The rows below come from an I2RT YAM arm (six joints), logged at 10 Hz.
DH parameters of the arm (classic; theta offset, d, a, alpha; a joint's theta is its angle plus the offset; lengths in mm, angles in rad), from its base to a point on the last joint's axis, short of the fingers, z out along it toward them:
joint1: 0 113.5 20 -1.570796
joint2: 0 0 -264 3.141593
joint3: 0.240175 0 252.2 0
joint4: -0.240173 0 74 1.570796
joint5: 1.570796 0 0 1.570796
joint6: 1.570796 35.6 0 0
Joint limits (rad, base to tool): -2.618..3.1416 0..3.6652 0..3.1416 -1.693..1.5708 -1.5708..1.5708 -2.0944..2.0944
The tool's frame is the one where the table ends.
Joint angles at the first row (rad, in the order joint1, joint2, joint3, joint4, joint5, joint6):
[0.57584 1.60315 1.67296 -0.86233 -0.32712 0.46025]
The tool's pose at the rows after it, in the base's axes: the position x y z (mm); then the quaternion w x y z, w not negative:
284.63, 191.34, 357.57, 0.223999, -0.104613, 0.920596, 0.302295
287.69, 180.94, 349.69, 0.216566, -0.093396, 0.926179, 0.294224
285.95, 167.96, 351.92, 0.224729, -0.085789, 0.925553, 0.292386
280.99, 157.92, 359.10, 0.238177, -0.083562, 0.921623, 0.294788
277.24, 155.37, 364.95, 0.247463, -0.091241, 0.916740, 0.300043
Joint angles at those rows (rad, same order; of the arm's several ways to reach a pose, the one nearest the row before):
[0.55789 1.60162 1.60924 -0.86880 -0.33323 0.45604]
[0.52663 1.59361 1.57681 -0.87337 -0.33856 0.44652]
[0.49496 1.56195 1.55202 -0.87376 -0.34314 0.43393]
[0.47438 1.52495 1.53869 -0.87415 -0.34771 0.42364]
[0.47170 1.50626 1.53870 -0.87188 -0.35648 0.41105]

